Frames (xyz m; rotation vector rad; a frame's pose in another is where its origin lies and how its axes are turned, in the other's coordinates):
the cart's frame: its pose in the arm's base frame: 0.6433 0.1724 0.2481 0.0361 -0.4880 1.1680
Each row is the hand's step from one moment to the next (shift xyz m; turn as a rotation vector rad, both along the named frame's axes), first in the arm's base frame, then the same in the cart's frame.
Working: the arm's base frame: its pose in the cart's frame: -0.4393 0.5564 0.0501 -0.0361 0.4880 -1.1680

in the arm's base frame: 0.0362 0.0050 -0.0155 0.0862 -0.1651 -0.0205
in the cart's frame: 0.0092 -0.0267 -0.0279 -0.1260 -0.1386 -0.0029
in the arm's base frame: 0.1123 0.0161 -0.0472 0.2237 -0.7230 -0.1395
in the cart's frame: 0.0295 -0.0827 -0.0859 -0.6173 -0.4595 -0.0034
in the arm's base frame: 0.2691 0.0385 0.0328 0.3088 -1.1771 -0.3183
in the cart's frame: 0.1271 -0.2306 -0.0752 -1.0568 -0.6788 -0.0679
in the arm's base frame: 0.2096 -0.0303 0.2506 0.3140 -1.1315 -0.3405
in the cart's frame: 0.1333 -0.2538 0.1596 -1.0241 -0.6601 -0.1022
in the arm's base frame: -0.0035 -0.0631 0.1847 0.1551 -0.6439 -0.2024
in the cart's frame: 0.0152 -0.0633 0.1840 -0.5932 -0.3528 -0.0576
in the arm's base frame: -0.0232 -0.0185 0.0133 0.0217 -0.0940 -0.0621
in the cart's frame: -0.0180 0.0102 0.0251 -0.0994 -0.0434 -0.0372
